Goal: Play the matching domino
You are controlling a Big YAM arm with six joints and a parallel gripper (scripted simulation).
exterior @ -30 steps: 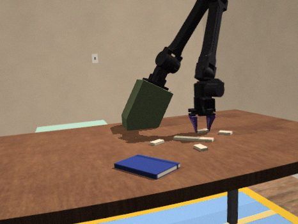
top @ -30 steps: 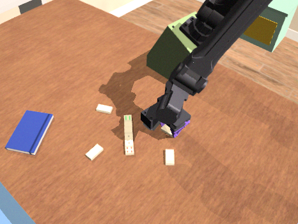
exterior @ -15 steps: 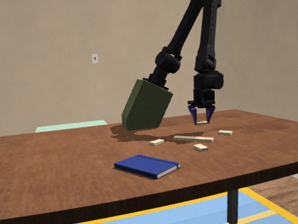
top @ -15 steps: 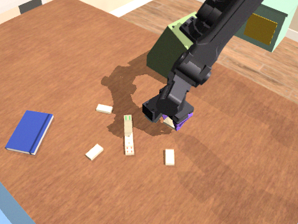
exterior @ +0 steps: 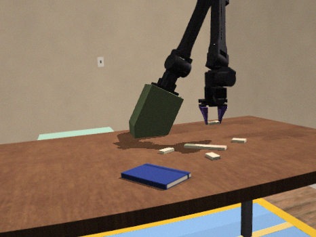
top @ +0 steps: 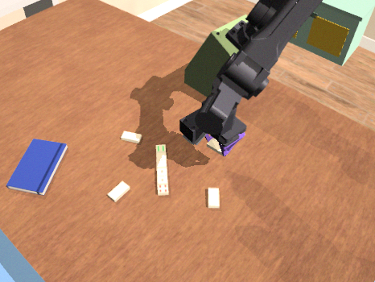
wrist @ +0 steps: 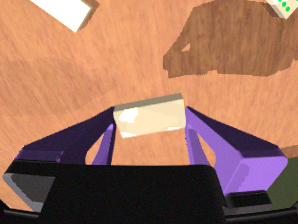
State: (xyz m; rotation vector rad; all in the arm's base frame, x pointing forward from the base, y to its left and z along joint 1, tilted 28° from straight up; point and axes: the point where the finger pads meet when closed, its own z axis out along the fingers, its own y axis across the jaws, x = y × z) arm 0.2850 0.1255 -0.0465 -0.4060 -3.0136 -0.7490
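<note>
My gripper is now 290 mm short of the book, 360 mm to the left of it and 60 mm above it.
</note>
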